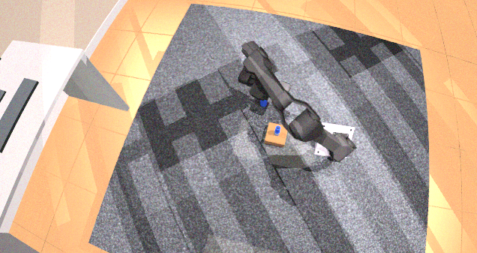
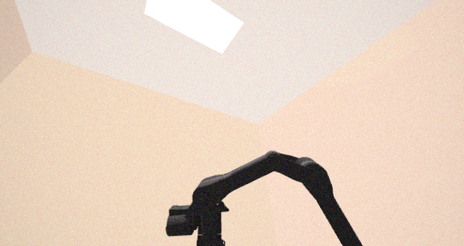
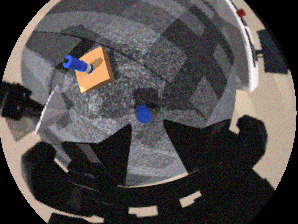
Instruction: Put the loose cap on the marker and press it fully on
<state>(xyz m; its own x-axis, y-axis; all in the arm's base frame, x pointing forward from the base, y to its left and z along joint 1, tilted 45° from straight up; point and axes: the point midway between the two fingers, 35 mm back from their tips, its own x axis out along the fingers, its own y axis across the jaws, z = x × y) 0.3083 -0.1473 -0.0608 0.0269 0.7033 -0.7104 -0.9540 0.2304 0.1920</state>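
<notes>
My gripper tip is now 50 mm above the blue marker cap.
</notes>
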